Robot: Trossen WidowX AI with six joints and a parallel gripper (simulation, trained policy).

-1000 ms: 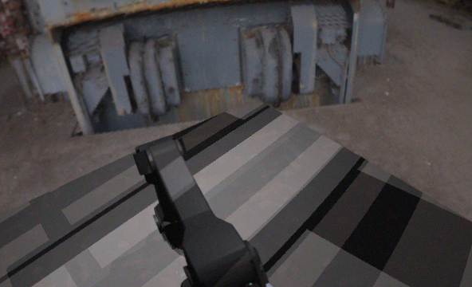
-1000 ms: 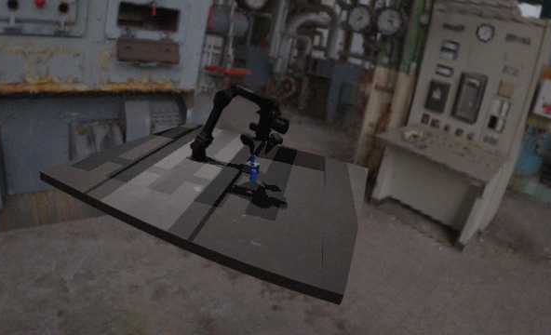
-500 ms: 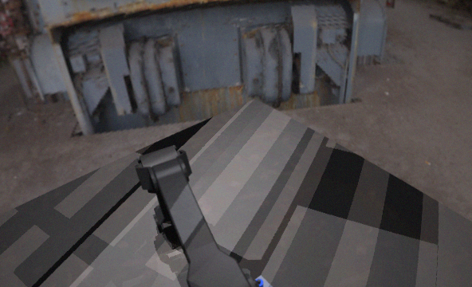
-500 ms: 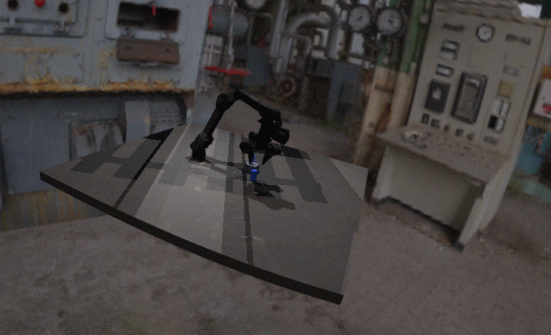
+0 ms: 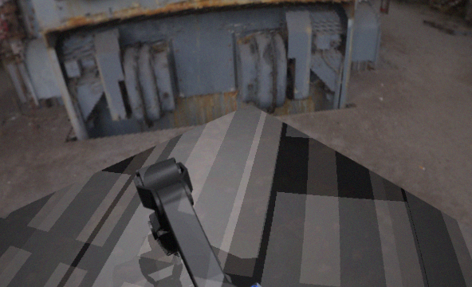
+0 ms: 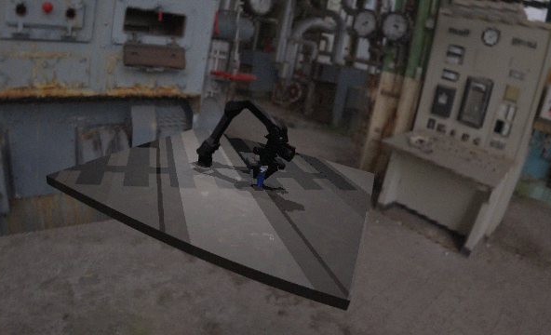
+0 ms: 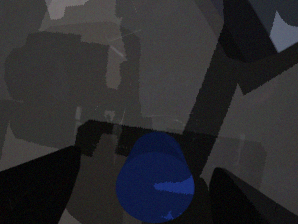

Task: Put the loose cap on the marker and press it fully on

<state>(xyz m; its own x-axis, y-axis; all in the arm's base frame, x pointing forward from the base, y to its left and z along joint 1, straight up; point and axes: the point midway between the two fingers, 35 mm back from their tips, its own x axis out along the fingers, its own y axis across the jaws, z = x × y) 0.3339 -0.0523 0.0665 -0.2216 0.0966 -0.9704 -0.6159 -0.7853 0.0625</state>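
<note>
The blue cap lies 10 mm below my gripper tip and 10 mm ahead of it. From my gripper tip the other things lie so: grey holder block 100 mm to the left, 50 mm behind, 10 mm below.
</note>
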